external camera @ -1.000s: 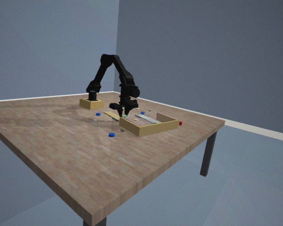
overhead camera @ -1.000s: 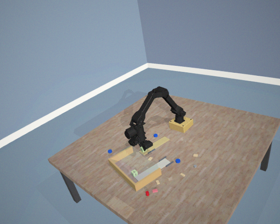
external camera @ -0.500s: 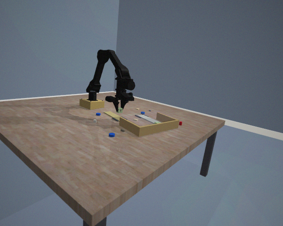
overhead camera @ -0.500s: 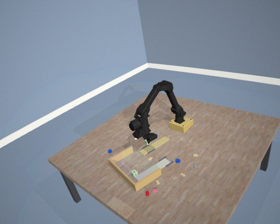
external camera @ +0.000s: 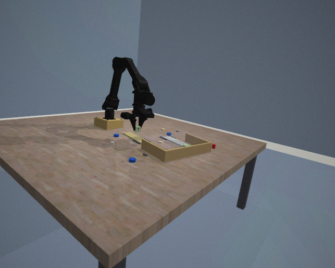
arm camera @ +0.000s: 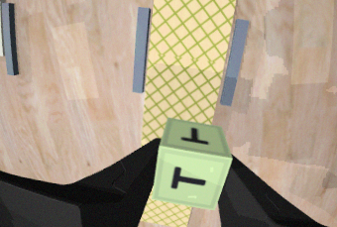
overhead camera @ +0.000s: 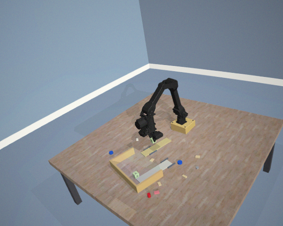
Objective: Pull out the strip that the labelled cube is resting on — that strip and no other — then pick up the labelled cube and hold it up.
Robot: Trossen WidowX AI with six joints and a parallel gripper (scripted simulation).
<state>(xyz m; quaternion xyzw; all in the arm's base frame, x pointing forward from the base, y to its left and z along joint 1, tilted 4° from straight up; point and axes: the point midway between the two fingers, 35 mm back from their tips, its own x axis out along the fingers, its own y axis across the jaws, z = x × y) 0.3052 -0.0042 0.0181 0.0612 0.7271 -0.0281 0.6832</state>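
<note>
Right now my gripper tip is 50 mm above the yellow strip, 10 mm to the right of it and 10 mm past it. From my gripper tip the other things lie so: small white cube: 170 mm to the right, 50 mm below, 20 mm ahead; then pink block: 310 mm to the left, 280 mm ahead, 50 mm below; then red cylinder: 330 mm ahead, 300 mm to the left, 50 mm below.
</note>
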